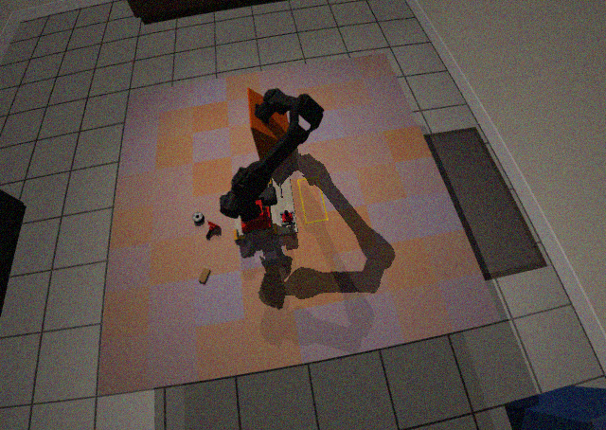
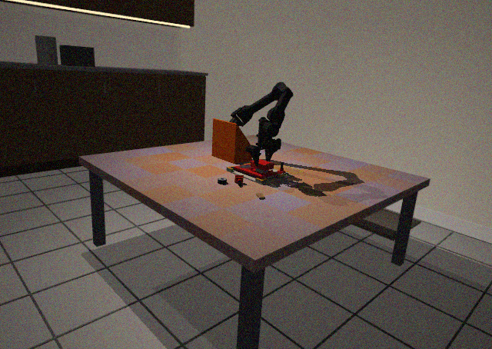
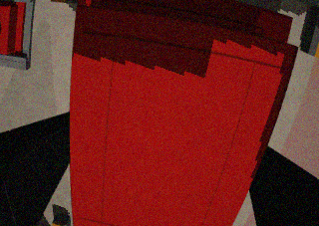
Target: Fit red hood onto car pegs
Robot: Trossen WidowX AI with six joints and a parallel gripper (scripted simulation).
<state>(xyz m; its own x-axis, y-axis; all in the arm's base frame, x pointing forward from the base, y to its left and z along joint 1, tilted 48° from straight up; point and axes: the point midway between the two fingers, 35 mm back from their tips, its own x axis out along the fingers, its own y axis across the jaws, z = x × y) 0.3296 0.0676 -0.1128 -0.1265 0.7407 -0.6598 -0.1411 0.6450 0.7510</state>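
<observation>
My gripper tip is now 5 cm above the light jig plate, 4 cm past it and 1 cm to the right of it. The rest, counted from my gripper tip: tan block 21 cm ahead, 17 cm to the right, 5 cm below; small wheel 22 cm to the right, 5 cm below, 1 cm behind; red hood right at my gripper tip.
</observation>
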